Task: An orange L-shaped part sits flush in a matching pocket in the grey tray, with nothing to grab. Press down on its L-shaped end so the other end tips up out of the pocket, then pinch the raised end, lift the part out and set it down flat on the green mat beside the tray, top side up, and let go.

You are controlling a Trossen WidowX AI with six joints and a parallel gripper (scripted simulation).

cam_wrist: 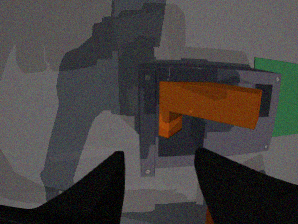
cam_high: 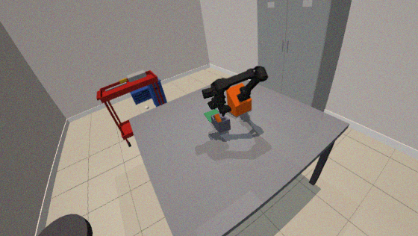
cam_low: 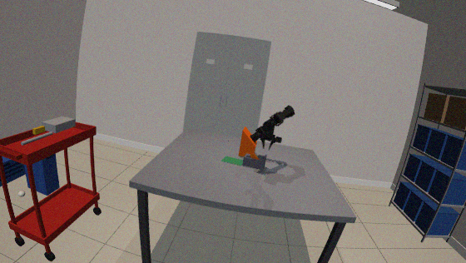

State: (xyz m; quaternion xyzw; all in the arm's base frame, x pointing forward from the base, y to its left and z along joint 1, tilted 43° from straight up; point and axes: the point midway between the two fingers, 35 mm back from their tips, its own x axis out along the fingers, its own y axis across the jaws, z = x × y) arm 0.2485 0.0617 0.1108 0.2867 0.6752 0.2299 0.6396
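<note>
Now: gripper tip 10 cm above the orange L-shaped part, 4 cm to the left of it and 1 cm past it. Also, from my gripper tip: green mat (22 cm to the right, 16 cm below, 3 cm behind).
</note>
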